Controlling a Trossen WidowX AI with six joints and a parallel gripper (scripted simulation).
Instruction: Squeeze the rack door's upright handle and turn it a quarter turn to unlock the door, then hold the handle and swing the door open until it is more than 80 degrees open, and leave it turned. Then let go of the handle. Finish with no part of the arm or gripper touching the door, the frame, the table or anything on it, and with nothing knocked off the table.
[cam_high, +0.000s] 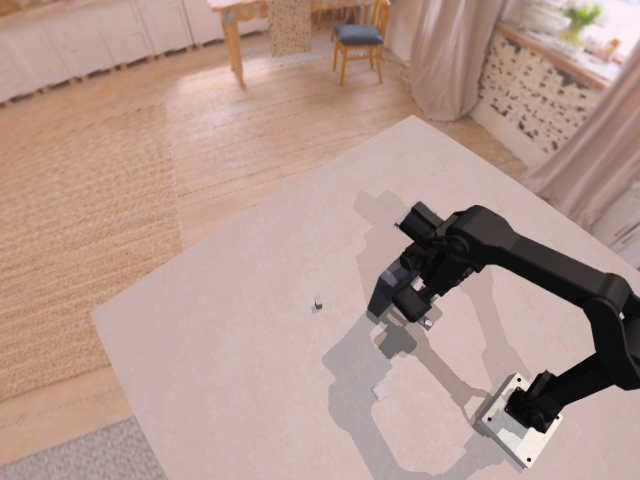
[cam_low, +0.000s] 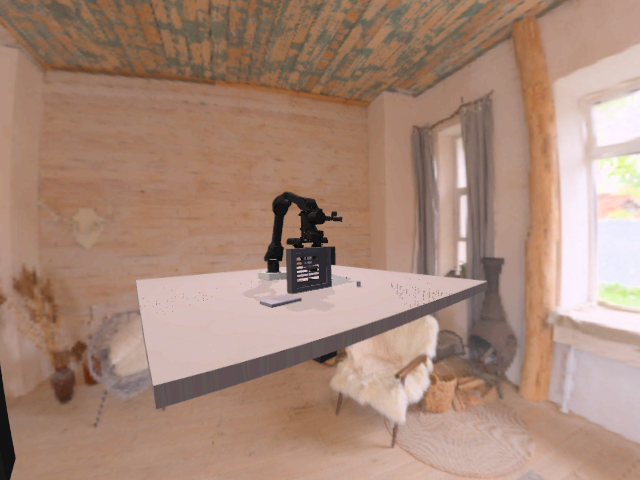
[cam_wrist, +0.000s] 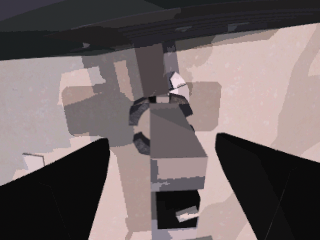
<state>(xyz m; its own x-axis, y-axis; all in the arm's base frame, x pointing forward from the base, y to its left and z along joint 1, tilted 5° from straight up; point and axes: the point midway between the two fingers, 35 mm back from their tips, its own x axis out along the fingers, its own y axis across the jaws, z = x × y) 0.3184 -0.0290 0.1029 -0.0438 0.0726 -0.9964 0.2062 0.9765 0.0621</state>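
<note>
The grey upright handle is 20 mm below my gripper tip and 10 mm to the right of it. The rest, counted from my gripper tip: small tile: 190 mm to the left, 120 mm below, 50 mm behind; then small grey cube: 190 mm ahead, 120 mm to the left, 110 mm below.
</note>
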